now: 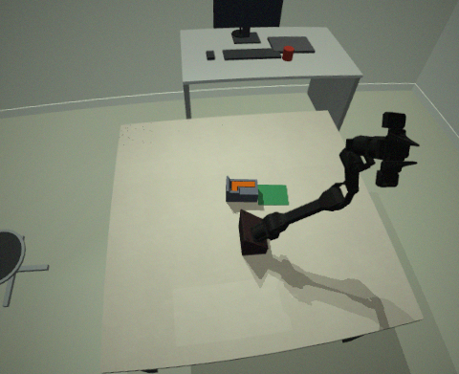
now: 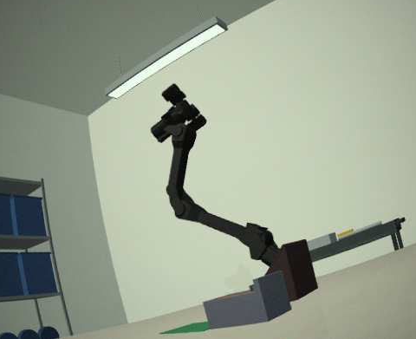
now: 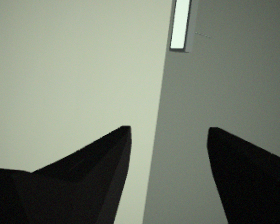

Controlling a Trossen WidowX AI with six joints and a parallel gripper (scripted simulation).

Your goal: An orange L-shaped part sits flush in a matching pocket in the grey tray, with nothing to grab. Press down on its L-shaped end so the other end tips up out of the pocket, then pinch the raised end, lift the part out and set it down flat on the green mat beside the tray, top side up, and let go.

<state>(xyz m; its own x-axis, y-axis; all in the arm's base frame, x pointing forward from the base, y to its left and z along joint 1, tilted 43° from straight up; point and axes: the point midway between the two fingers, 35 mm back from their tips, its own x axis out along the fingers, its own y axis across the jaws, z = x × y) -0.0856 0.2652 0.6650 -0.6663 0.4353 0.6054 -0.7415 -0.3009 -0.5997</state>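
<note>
The orange L-shaped part lies 720 mm below my gripper tip, 480 mm ahead of it and 250 mm to the left of it. Also, from my gripper tip: green mat (780 mm below, 440 mm ahead, 90 mm to the left).
</note>
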